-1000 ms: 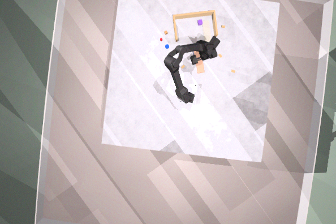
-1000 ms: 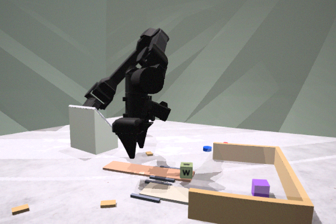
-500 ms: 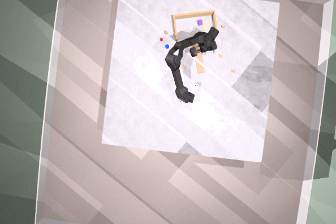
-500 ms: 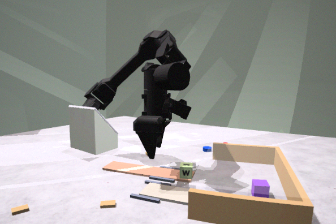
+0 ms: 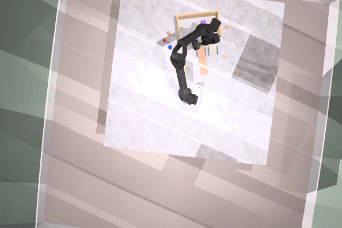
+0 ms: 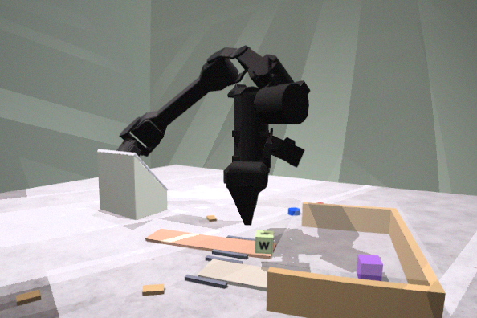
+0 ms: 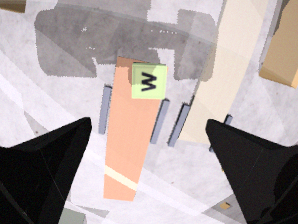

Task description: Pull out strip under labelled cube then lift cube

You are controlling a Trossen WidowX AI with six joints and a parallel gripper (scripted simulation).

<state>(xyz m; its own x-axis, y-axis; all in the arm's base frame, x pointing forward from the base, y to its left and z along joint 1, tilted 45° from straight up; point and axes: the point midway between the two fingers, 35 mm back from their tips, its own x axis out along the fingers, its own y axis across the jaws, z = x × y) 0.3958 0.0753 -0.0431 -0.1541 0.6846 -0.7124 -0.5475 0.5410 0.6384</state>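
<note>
My gripper tip is now 20 mm short of the green cube marked w, 10 mm to the right of it and 50 mm above it. From my gripper tip the other things lie so: blue disc 60 mm behind, 240 mm to the left, 60 mm below; red piece 10 mm behind, 300 mm to the left, 60 mm below.
</note>
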